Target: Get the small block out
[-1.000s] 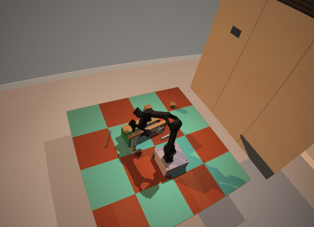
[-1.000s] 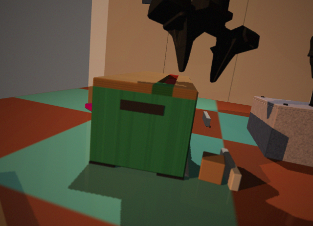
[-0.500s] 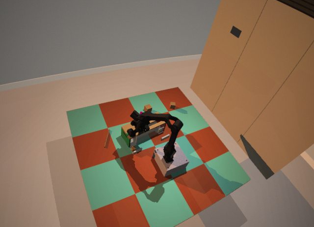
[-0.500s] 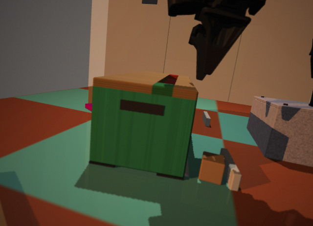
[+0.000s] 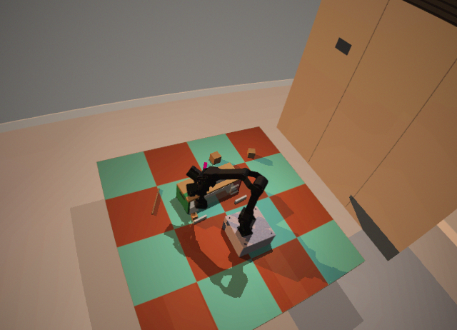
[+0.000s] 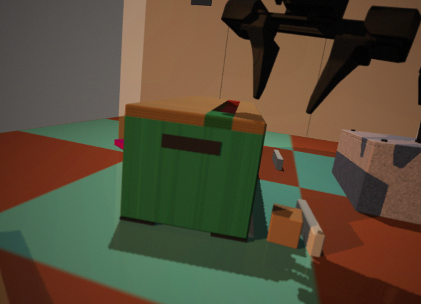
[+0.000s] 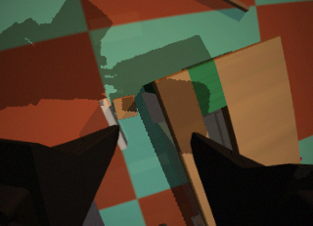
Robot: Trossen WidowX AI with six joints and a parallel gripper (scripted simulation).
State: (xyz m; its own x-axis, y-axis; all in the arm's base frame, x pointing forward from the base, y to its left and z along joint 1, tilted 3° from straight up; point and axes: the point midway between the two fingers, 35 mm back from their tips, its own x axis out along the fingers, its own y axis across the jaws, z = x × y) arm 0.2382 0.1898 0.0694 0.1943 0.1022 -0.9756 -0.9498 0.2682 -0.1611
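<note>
Now: gripper tip 13 cm above the block, 3 cm past it and 1 cm to the right of it. Round my gripper tip: wooden stick: 20 cm to the left, 15 cm ahead, 14 cm below; then box: 14 cm to the right, 8 cm below, 8 cm ahead.
</note>
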